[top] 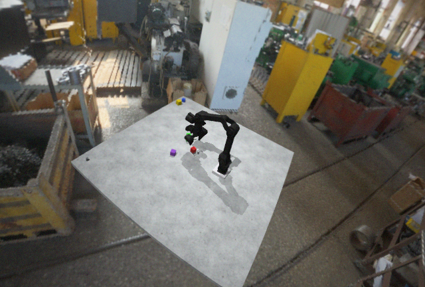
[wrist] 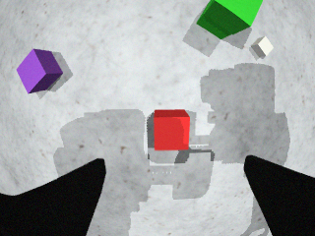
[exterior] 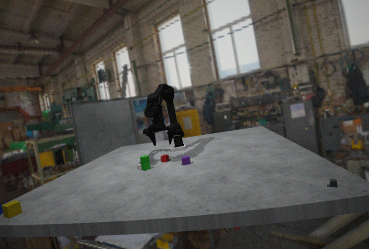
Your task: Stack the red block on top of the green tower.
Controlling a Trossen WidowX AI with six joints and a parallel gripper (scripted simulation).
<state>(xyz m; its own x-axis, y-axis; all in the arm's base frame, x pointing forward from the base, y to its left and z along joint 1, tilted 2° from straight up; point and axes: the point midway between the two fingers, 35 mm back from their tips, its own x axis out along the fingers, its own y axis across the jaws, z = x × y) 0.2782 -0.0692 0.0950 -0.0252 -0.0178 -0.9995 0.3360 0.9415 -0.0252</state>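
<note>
My gripper tip is 70 mm above the red block. The rest, counted from my gripper tip: purple block 110 mm ahead, 120 mm to the left, 70 mm below; then small white piece 50 mm ahead, 130 mm to the right, 80 mm below; then yellow block 430 mm ahead, 510 mm to the right, 70 mm below.
</note>
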